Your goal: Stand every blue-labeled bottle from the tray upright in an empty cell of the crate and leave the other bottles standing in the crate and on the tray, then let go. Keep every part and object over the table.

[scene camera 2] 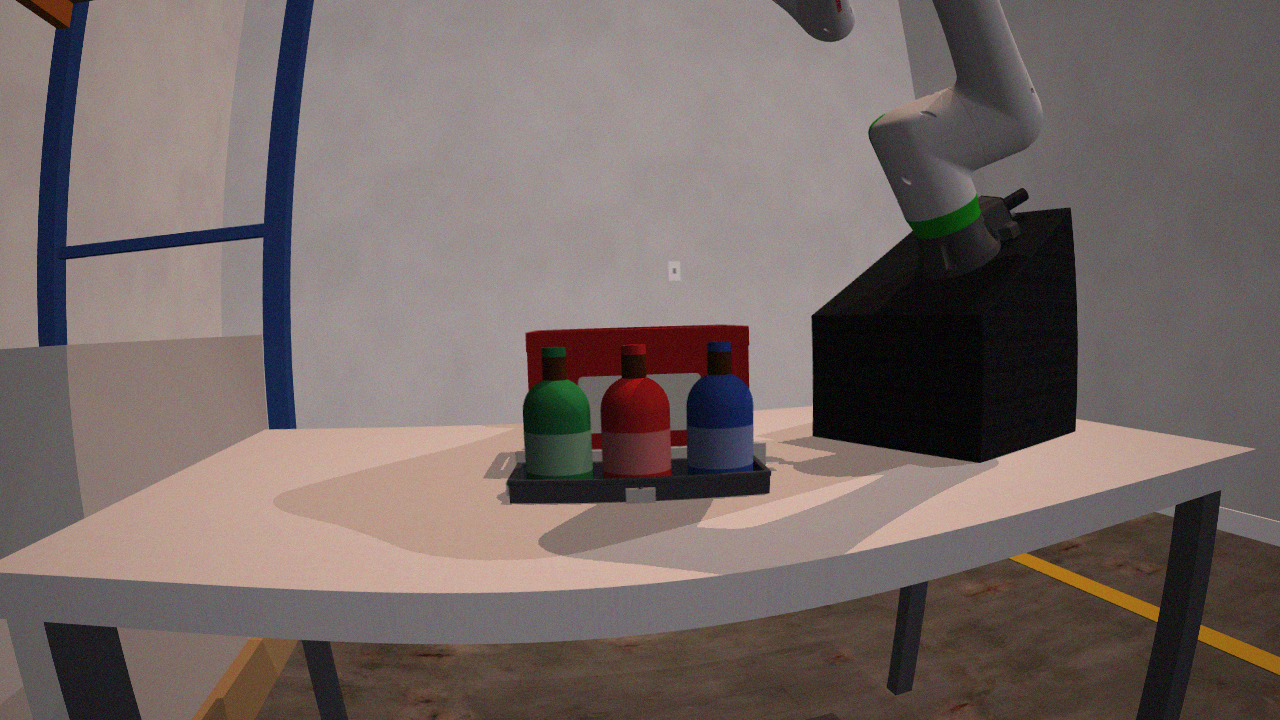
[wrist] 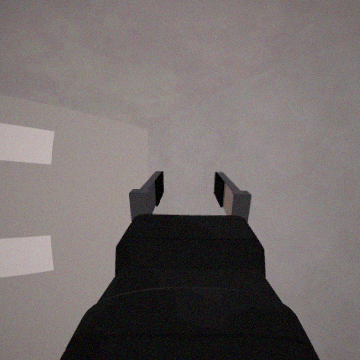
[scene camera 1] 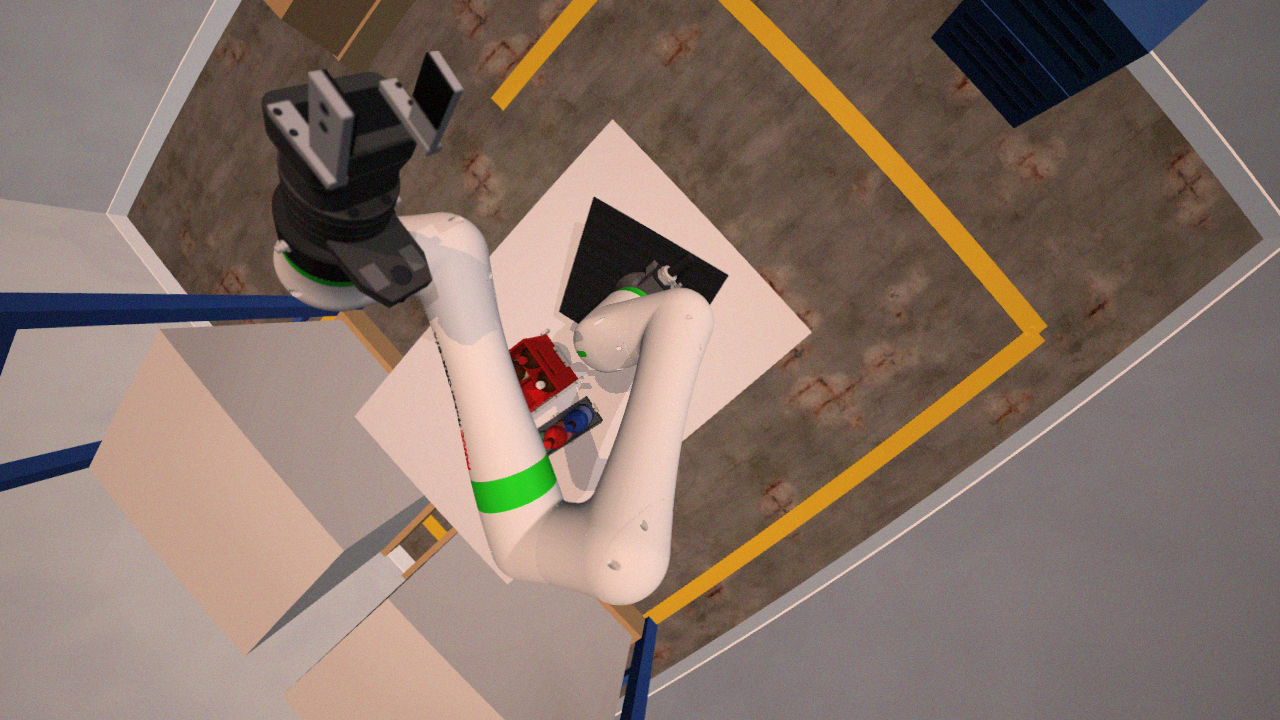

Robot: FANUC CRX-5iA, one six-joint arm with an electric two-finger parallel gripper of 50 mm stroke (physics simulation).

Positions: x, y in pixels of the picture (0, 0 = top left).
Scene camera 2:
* blue bottle: 720, 430
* red bottle: 635, 413
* green bottle: 556, 413
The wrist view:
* my gripper: 188, 181
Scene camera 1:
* my gripper: 394, 80
